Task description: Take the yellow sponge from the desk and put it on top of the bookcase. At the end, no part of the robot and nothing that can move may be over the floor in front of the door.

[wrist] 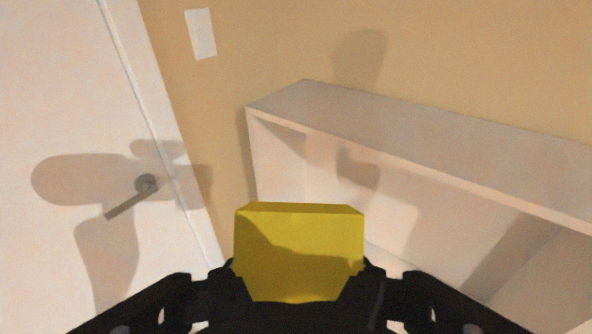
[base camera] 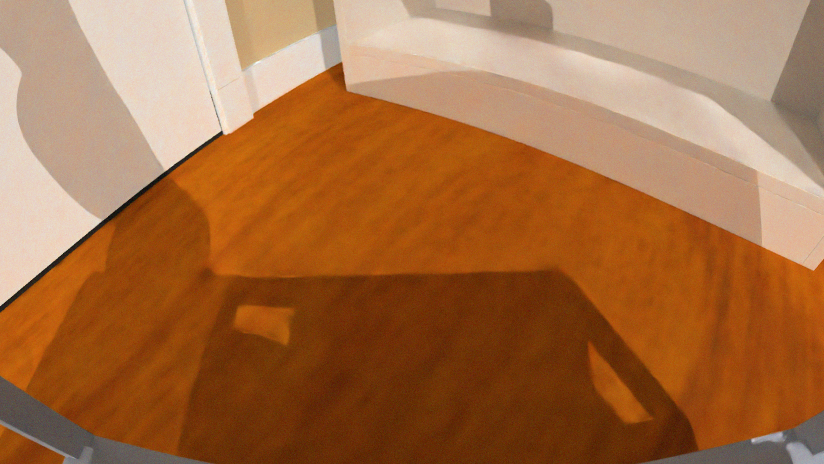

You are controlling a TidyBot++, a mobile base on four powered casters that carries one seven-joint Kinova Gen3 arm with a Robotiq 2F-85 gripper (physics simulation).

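Frame: origin at the arm's base, x ahead, y right, z down, level; millimetres.
Seen in the pictures: gripper, fingertip midpoint: (wrist: 297, 263).
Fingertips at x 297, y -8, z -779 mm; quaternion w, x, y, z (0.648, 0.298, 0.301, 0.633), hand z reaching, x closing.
Observation:
A point is followed by its place in that frame.
The yellow sponge (wrist: 299, 245) @(y -6, x 278, z -826 mm) is held between the black fingers of my gripper (wrist: 297, 263) @(y -8, x 297, z -779 mm), which is shut on it, at the bottom middle of the wrist view. The white bookcase (wrist: 400, 135) @(y 206, x 662, z -663 mm) (base camera: 518, 115) @(y 114, x 625, z 353 mm) stands against the tan wall; its top board slopes across the right half of the wrist view, beyond and above the sponge in the picture. The sponge is apart from the top board. The white door (wrist: 60, 100) @(y -436, x 606, z -768 mm) (base camera: 132, 74) @(y -433, x 610, z 210 mm) is at the left in both views. The gripper does not show in the base camera view. The desk does not show in either view.
The orange-brown wood floor (base camera: 403, 190) @(y -41, x 522, z 397 mm) runs up to the door and the bookcase's base, with the robot's broad shadow on it. A door handle (wrist: 146, 184) @(y -385, x 642, z -536 mm) is at the left, and a light switch plate (wrist: 201, 34) @(y -259, x 888, z -824 mm) is on the wall. Grey base edges (base camera: 46, 415) show at the bottom.

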